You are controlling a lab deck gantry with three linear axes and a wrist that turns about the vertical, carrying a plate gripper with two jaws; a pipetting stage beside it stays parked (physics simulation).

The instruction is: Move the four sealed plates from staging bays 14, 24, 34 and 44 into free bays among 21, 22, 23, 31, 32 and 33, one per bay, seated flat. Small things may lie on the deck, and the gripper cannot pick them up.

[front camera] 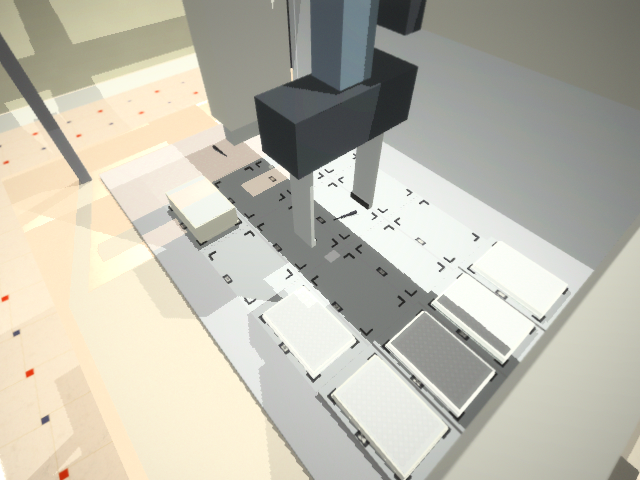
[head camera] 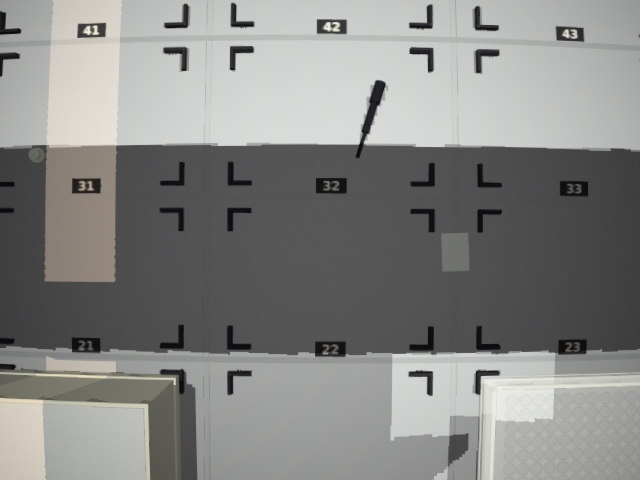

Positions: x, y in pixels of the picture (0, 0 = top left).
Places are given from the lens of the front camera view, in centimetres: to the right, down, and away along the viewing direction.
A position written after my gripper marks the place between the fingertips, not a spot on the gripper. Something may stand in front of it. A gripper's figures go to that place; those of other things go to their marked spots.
my gripper (front camera: 334, 219): 2, -3, 49
pale box (front camera: 201, 207): -22, -6, 67
bay 24 (front camera: 476, 405): 21, 22, 47
The marked spots on the bay 24 and the pale box are 55 cm apart.
